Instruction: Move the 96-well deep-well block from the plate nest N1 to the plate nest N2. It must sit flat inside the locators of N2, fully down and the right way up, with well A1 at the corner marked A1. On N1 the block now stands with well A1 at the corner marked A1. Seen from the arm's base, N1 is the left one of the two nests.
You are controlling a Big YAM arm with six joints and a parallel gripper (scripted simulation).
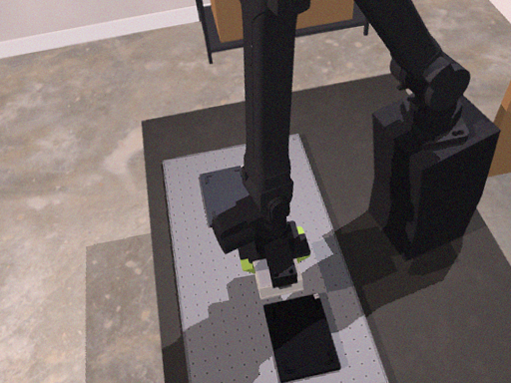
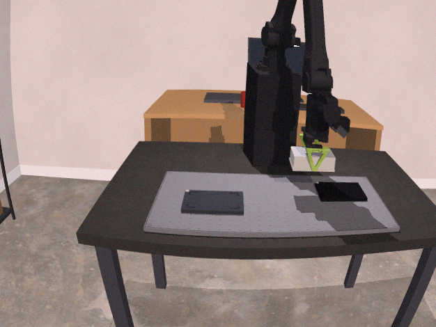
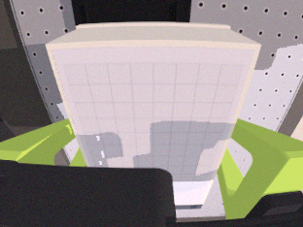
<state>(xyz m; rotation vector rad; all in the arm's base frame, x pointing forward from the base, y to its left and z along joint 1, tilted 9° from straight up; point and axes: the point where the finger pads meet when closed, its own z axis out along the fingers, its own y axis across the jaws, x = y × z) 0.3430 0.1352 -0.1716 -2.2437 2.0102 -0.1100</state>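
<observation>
My hand is 90 mm short of the dark plate nest N2, 270 mm to the left of it and 100 mm above it. Round my hand: white deep-well block (10 mm above); black plate nest N1 (40 mm behind, 110 mm to the left, 100 mm below).
</observation>
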